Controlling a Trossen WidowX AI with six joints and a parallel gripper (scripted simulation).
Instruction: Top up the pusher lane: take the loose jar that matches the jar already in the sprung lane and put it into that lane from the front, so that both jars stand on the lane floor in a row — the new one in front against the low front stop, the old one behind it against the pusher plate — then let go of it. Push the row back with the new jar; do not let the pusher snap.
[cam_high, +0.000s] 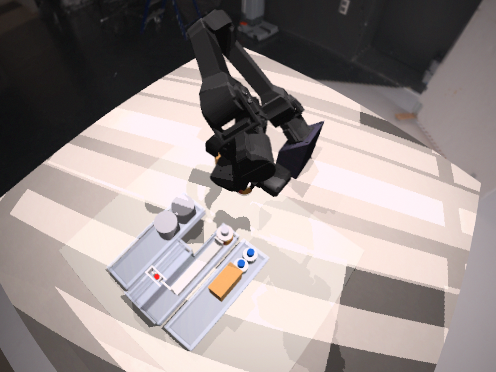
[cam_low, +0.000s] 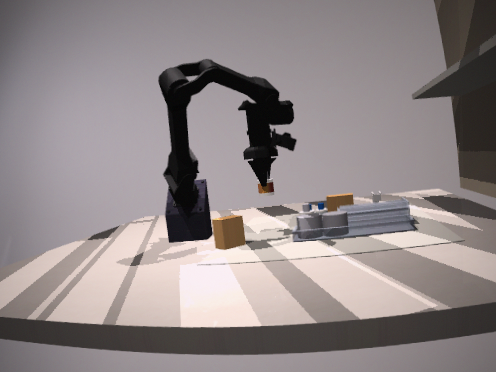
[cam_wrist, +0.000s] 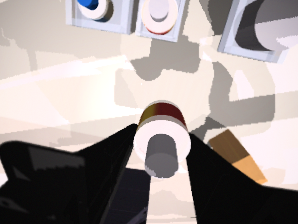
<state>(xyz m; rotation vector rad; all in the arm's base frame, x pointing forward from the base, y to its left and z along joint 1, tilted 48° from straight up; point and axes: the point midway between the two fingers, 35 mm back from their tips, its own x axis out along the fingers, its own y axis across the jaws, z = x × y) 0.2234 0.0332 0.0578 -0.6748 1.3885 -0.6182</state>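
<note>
My gripper tip is 250 mm short of the grey lane rack and 110 mm above it. Also, from my gripper tip: red marker (280 mm ahead, 20 mm to the right, 60 mm below).
</note>
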